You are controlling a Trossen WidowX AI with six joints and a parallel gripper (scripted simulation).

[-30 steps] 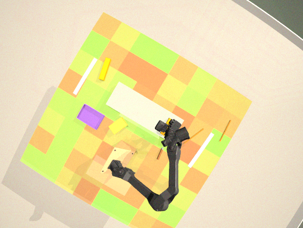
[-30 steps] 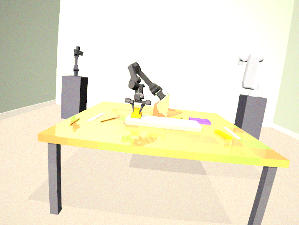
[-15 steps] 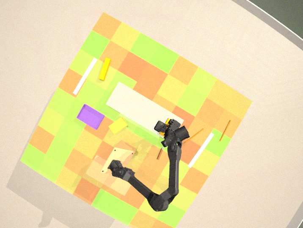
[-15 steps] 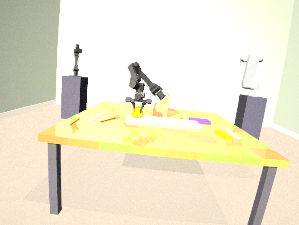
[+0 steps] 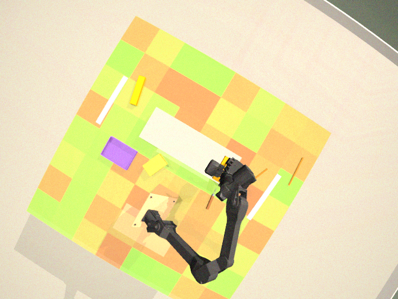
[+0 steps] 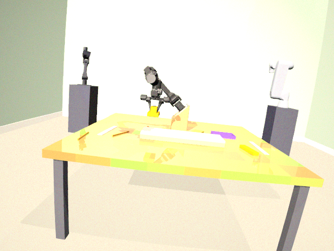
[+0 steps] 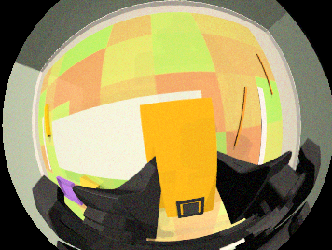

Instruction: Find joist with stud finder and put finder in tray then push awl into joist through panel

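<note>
The stud finder is 20 mm behind my gripper tip and 20 mm above it. From my gripper tip the other things lie so: awl (170 mm behind, 50 mm to the right, 150 mm below); then purple tray (240 mm behind, 510 mm to the left, 150 mm below); then yellow bar (100 mm ahead, 600 mm to the left, 150 mm below).
</note>
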